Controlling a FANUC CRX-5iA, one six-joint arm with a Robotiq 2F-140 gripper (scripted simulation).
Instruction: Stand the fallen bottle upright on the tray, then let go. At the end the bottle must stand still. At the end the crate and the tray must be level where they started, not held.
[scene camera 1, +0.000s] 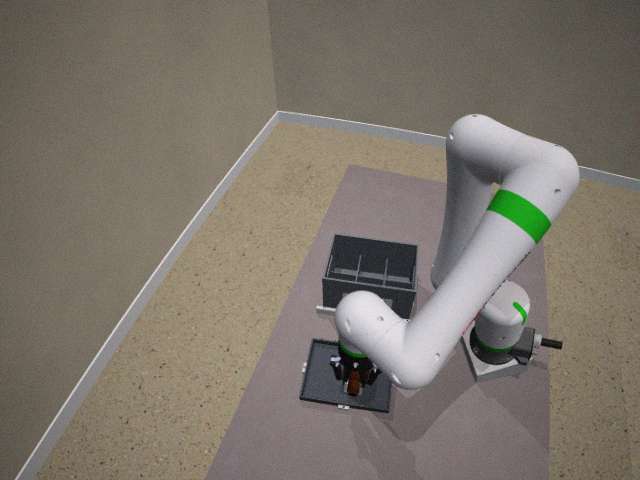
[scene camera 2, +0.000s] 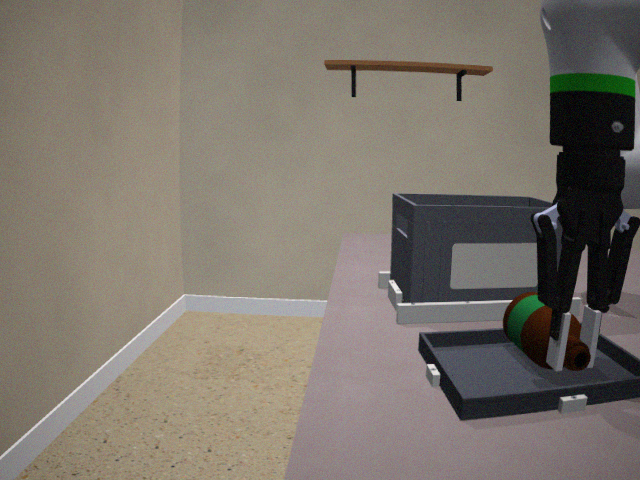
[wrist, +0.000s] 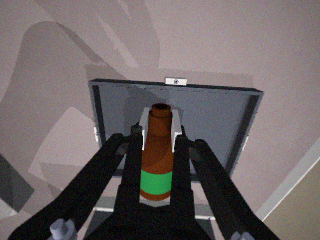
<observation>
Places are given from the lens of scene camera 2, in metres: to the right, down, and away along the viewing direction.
my gripper (scene camera 2: 569, 364): 0.28, 0.14, 0.53
bottle (scene camera 2: 526, 322): 0.24, 0.10, 0.58
</observation>
